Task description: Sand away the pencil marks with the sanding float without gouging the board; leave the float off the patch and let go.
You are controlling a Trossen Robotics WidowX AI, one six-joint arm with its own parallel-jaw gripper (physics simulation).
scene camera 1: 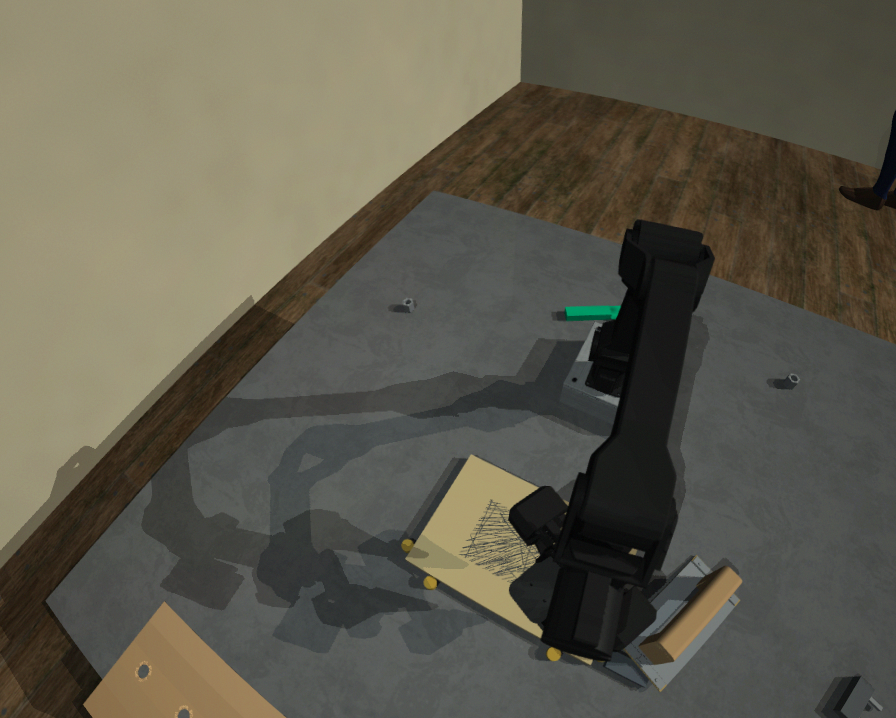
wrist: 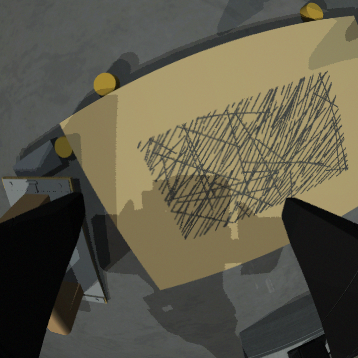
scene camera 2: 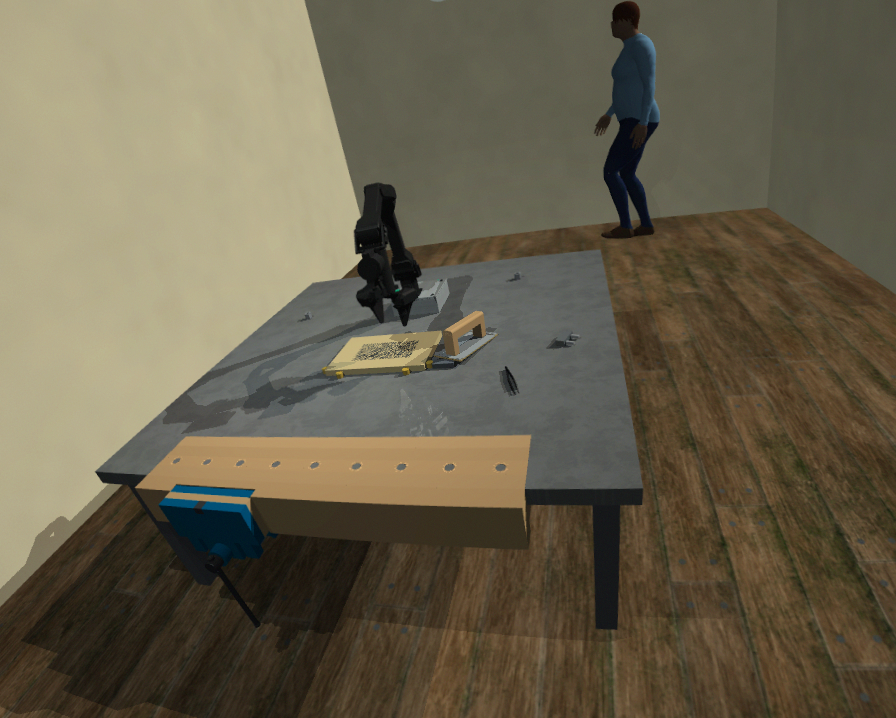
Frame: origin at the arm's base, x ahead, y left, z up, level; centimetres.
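Seen in the pictures: gripper, fingertip midpoint: (wrist: 187, 206) (scene camera 2: 393, 324); arm's base, origin of the base link: (scene camera 1: 607, 377) (wrist: 306, 348).
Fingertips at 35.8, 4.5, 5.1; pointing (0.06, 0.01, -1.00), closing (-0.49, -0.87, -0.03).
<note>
Pixels of each thing's middle, then the offset from my fingertips to it, as dx, dy, dz.
- pale board, body centre: (wrist: 249, 142) (scene camera 1: 522, 558) (scene camera 2: 389, 367) -3.7, -6.3, -15.2
- sanding float, body centre: (wrist: 43, 270) (scene camera 1: 690, 615) (scene camera 2: 465, 333) -3.8, +18.3, -6.7
- dark grey block, body centre: (wrist: 38, 162) (scene camera 1: 627, 668) (scene camera 2: 444, 363) +5.5, +13.1, -10.4
- slim black object, body centre: (scene camera 2: 510, 380) +15.9, +31.2, -10.6
The pale board (scene camera 1: 469, 486) (scene camera 2: 345, 350) (wrist: 225, 60) lies on the grey table. Dense dark pencil marks (scene camera 1: 497, 549) (scene camera 2: 386, 350) (wrist: 250, 150) cover its middle. The sanding float (scene camera 1: 695, 617) (scene camera 2: 465, 327) (wrist: 67, 310), a grey plate with a light wooden handle, sits off the board, beside its short edge. My gripper (scene camera 2: 393, 322) (wrist: 187, 206) is open and empty above the board. In the wrist view its left finger overlaps the float's image and its right finger overlaps the board's near edge. The arm covers part of the board in scene view 1.
Yellow pegs (scene camera 1: 430, 582) (scene camera 2: 339, 374) (wrist: 105, 84) stand along the board's edges. A dark grey block (scene camera 1: 626, 670) (wrist: 39, 161) is between the board's corner and the float. A slim black object (scene camera 2: 509, 379) lies nearer the wooden bench beam (scene camera 1: 179, 665) (scene camera 2: 336, 486).
</note>
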